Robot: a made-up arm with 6 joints. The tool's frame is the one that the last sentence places.
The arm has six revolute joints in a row. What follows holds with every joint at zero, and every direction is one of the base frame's.
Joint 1 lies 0.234 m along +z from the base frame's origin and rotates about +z.
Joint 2 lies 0.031 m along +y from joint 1 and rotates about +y.
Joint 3 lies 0.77 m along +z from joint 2 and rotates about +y.
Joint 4 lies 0.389 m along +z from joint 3 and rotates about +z.
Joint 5 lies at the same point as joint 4 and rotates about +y.
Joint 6 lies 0.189 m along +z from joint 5 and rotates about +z.
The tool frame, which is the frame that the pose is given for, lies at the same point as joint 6; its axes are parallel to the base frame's.
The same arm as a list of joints. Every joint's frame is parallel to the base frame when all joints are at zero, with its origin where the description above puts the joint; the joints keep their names.
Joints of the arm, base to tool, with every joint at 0 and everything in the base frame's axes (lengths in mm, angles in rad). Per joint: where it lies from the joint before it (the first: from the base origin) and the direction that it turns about. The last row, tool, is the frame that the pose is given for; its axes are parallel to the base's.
joint 1: axis +z offset 0.0 0.0 234.0
joint 2: axis +y offset 0.0 31.0 0.0
joint 3: axis +y offset 0.0 0.0 770.0
joint 4: axis +z offset 0.0 0.0 389.0
joint 5: axis +y offset 0.0 0.0 0.0
joint 6: axis +z offset 0.0 0.0 189.0
tool: offset 0.0 0.0 0.0

